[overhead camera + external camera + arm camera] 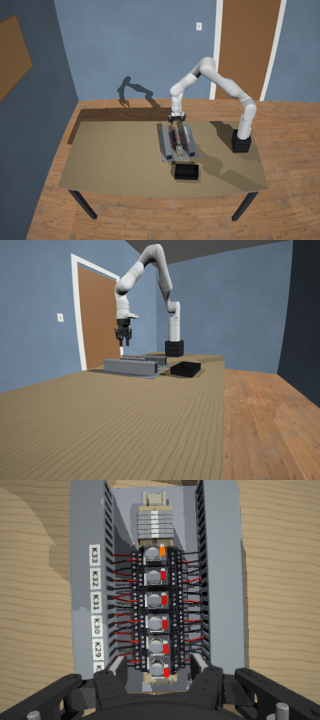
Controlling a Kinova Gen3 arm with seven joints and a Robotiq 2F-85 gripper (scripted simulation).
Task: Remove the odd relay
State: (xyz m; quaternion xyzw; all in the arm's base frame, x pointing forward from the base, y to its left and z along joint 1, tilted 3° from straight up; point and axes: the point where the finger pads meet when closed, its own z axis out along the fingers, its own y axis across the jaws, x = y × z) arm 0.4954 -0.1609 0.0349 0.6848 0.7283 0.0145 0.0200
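Now: the clear relay 110 mm to the left of my hand, 90 mm below it and 10 mm behind it. The rest, counted from my hand: grey panel: 140 mm below, 80 mm to the left; black parts tray: 360 mm to the left, 120 mm below, 40 mm behind.
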